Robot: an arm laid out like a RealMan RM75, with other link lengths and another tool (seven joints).
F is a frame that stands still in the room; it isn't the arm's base.
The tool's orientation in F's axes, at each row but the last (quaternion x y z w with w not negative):
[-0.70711, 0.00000, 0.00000, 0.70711]
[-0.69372, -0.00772, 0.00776, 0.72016]
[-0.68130, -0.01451, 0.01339, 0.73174]
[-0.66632, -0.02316, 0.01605, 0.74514]
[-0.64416, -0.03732, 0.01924, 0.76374]
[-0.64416, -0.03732, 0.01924, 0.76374]
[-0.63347, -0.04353, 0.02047, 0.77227]
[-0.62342, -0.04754, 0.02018, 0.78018]
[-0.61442, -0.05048, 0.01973, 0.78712]
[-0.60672, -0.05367, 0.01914, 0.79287]
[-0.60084, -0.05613, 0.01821, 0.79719]
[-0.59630, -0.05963, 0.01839, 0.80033]
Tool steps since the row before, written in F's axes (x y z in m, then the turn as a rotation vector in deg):
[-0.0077, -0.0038, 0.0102, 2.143, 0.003, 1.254]
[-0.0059, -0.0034, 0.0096, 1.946, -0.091, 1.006]
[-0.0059, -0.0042, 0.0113, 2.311, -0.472, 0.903]
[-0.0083, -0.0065, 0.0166, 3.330, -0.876, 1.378]
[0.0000, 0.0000, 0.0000, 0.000, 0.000, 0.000]
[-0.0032, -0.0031, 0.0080, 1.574, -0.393, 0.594]
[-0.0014, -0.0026, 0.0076, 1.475, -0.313, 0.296]
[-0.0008, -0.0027, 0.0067, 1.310, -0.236, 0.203]
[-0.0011, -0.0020, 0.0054, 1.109, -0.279, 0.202]
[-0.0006, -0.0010, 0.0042, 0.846, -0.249, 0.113]
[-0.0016, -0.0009, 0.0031, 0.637, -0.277, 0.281]
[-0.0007, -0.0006, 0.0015, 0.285, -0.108, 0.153]
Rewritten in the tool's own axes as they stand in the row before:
[-0.0077, -0.0102, -0.0038, 2.143, -1.254, 0.003]
[-0.0060, -0.0097, -0.0029, 1.944, -1.010, -0.096]
[-0.0060, -0.0116, -0.0031, 2.293, -0.934, -0.497]
[-0.0084, -0.0173, -0.0041, 3.295, -1.444, -0.902]
[0.0000, 0.0000, 0.0000, 0.000, 0.000, 0.000]
[-0.0032, -0.0085, -0.0014, 1.557, -0.622, -0.415]
[-0.0013, -0.0080, -0.0009, 1.453, -0.317, -0.386]
[-0.0007, -0.0072, -0.0011, 1.292, -0.214, -0.315]
[-0.0010, -0.0058, -0.0005, 1.088, -0.230, -0.336]
[-0.0004, -0.0043, 0.0002, 0.824, -0.145, -0.302]
[-0.0015, -0.0033, 0.0002, 0.625, -0.322, -0.259]
[-0.0006, -0.0016, -0.0001, 0.283, -0.166, -0.093]

